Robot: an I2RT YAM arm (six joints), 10 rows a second.
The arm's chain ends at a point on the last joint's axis. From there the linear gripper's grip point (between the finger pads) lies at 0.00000 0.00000 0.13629 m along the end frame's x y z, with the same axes.
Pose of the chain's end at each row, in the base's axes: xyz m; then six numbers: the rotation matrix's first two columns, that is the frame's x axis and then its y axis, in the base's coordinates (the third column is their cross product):
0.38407, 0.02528, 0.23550, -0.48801, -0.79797, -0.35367, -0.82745, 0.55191, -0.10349
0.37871, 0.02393, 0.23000, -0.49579, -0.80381, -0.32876, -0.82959, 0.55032, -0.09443
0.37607, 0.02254, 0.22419, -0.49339, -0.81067, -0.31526, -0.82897, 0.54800, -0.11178
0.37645, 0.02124, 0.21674, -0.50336, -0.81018, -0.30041, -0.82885, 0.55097, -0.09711
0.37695, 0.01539, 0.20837, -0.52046, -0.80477, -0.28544, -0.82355, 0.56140, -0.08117
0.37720, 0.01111, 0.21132, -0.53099, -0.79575, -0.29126, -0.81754, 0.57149, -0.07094
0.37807, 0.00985, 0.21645, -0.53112, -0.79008, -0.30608, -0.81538, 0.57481, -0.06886
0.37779, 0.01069, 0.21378, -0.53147, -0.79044, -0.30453, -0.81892, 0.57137, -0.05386
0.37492, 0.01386, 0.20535, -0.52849, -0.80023, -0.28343, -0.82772, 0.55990, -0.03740
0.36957, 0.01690, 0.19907, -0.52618, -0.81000, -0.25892, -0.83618, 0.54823, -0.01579
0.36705, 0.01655, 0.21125, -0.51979, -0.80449, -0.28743, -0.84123, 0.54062, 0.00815
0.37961, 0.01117, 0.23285, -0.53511, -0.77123, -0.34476, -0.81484, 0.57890, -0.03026
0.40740, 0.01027, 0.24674, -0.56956, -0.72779, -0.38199, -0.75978, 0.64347, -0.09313
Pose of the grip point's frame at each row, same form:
0.42193, 0.05828, 0.10880, -0.48801, -0.79797, -0.35367, -0.82745, 0.55191, -0.10349
0.41371, 0.05472, 0.10193, -0.49579, -0.80381, -0.32876, -0.82959, 0.55032, -0.09443
0.41197, 0.05064, 0.09575, -0.49339, -0.81067, -0.31526, -0.82897, 0.54800, -0.11178
0.40973, 0.04851, 0.08742, -0.50336, -0.81018, -0.30041, -0.82885, 0.55097, -0.09711
0.40769, 0.04167, 0.07822, -0.52046, -0.80477, -0.28544, -0.82355, 0.56140, -0.08117
0.40758, 0.03843, 0.08130, -0.53099, -0.79575, -0.29126, -0.81754, 0.57149, -0.07094
0.40946, 0.03888, 0.08704, -0.53112, -0.79008, -0.30608, -0.81538, 0.57481, -0.06886
0.40731, 0.04078, 0.08417, -0.53147, -0.79044, -0.30453, -0.81892, 0.57137, -0.05386
0.40063, 0.04314, 0.07475, -0.52849, -0.80023, -0.28343, -0.82772, 0.55990, -0.03740
0.39066, 0.04527, 0.06744, -0.52618, -0.81000, -0.25892, -0.83618, 0.54823, -0.01579
0.38733, 0.05008, 0.08072, -0.51979, -0.80449, -0.28743, -0.84123, 0.54062, 0.00815
0.40999, 0.04725, 0.10498, -0.53511, -0.77123, -0.34476, -0.81484, 0.57890, -0.03026
0.45014, 0.04260, 0.12143, -0.56956, -0.72779, -0.38199, -0.75978, 0.64347, -0.09313

